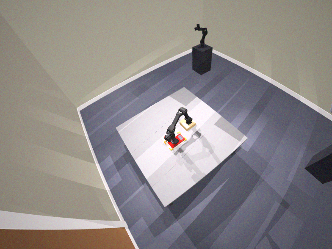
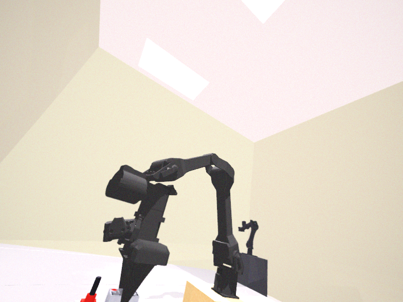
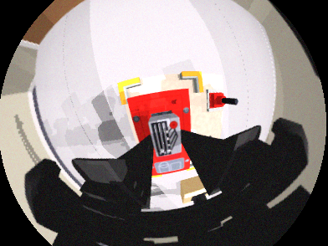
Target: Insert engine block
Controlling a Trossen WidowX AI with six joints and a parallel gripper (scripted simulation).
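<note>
Right now the grey engine block is 10 mm below my gripper tip.
</note>
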